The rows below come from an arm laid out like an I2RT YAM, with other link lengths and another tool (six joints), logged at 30 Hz.
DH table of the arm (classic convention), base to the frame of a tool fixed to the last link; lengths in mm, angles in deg. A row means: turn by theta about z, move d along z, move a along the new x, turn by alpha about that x. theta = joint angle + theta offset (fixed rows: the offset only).
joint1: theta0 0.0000, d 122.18, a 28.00, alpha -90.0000
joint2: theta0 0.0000, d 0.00, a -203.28, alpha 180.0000
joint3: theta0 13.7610, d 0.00, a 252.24, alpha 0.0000
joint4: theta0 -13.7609, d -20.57, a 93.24, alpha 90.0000
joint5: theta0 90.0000, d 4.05, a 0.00, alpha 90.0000
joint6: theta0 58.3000, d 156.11, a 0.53, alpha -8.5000
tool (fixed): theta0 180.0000, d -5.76, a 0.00, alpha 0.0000
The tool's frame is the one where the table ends.
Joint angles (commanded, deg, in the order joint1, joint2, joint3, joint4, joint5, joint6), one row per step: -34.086 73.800 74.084 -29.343 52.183 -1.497; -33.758 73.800 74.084 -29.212 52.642 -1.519; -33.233 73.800 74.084 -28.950 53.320 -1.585; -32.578 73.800 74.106 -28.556 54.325 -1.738; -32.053 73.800 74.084 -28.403 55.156 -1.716; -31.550 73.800 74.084 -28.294 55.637 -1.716; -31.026 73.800 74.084 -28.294 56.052 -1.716; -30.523 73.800 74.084 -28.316 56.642 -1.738; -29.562 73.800 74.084 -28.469 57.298 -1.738; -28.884 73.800 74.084 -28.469 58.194 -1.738; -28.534 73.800 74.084 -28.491 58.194 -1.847; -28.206 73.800 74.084 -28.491 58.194 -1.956; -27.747 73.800 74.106 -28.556 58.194 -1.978
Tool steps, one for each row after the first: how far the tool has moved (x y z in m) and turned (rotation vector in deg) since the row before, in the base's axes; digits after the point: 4 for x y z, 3 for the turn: 0.0007 0.0012 0.0008 -0.258 0.036 -0.067; 0.0014 0.0019 0.0014 -0.417 0.025 -0.050; 0.0014 0.0023 0.0023 -0.628 0.058 -0.186; 0.0008 0.0020 0.0011 -0.402 0.078 -0.213; 0.0015 0.0021 0.0008 -0.250 0.027 0.079; 0.0016 0.0023 0.0004 -0.167 0.101 0.158; 0.0010 0.0022 0.0005 -0.227 0.182 -0.012; 0.0029 0.0044 0.0003 -0.191 0.287 0.382; 0.0011 0.0029 0.0009 -0.369 0.207 -0.112; 0.0016 0.0017 -0.0001 0.011 0.125 0.377; 0.0015 0.0015 0.0000 -0.001 0.106 0.355; 0.0021 0.0022 0.0000 0.020 0.059 0.464
